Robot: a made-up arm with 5 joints. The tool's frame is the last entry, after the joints.
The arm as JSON. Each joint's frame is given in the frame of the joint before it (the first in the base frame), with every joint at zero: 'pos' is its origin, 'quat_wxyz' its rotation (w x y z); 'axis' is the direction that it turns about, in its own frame. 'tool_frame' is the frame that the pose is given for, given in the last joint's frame.
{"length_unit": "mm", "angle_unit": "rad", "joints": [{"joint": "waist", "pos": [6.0, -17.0, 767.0], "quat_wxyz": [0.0, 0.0, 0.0, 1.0], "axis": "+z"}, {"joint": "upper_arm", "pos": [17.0, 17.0, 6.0], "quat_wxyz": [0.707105, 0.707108, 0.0, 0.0], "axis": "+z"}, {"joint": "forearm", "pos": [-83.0, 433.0, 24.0], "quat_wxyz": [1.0, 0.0, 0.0, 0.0], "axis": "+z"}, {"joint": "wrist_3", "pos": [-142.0, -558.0, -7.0], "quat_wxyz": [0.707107, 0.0, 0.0, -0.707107], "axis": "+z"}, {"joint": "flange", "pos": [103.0, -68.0, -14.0], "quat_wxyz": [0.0, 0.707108, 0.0, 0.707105], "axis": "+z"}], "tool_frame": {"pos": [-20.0, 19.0, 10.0], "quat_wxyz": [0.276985, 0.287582, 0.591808, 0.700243]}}
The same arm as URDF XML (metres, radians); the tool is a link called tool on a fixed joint. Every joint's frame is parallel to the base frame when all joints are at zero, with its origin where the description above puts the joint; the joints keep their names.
<robot name="arm">
  <joint name="waist" type="continuous">
    <parent link="base"/>
    <child link="link1"/>
    <origin xyz="0.006 -0.017 0.767"/>
    <axis xyz="0 0 1"/>
  </joint>
  <joint name="upper_arm" type="continuous">
    <parent link="link1"/>
    <child link="link2"/>
    <origin xyz="-0.017 -0.017 0.006"/>
    <axis xyz="0 1 0"/>
  </joint>
  <joint name="forearm" type="continuous">
    <parent link="link2"/>
    <child link="link3"/>
    <origin xyz="0.083 0.024 0.433"/>
    <axis xyz="0 1 0"/>
  </joint>
  <joint name="wrist_3" type="continuous">
    <parent link="link3"/>
    <child link="link4"/>
    <origin xyz="0.142 -0.007 -0.558"/>
    <axis xyz="0 1 0"/>
  </joint>
  <joint name="flange" type="continuous">
    <parent link="link4"/>
    <child link="link5"/>
    <origin xyz="0.068 -0.014 -0.103"/>
    <axis xyz="0 0 -1"/>
  </joint>
  <joint name="tool_joint" type="fixed">
    <parent link="link5"/>
    <child link="tool"/>
    <origin xyz="0.019 -0.02 -0.01" rpy="-1.7057 0.075 -0.752"/>
  </joint>
  <link name="base"/>
  <link name="link1"/>
  <link name="link2"/>
  <link name="link3"/>
  <link name="link4"/>
  <link name="link5"/>
  <link name="tool"/>
</robot>

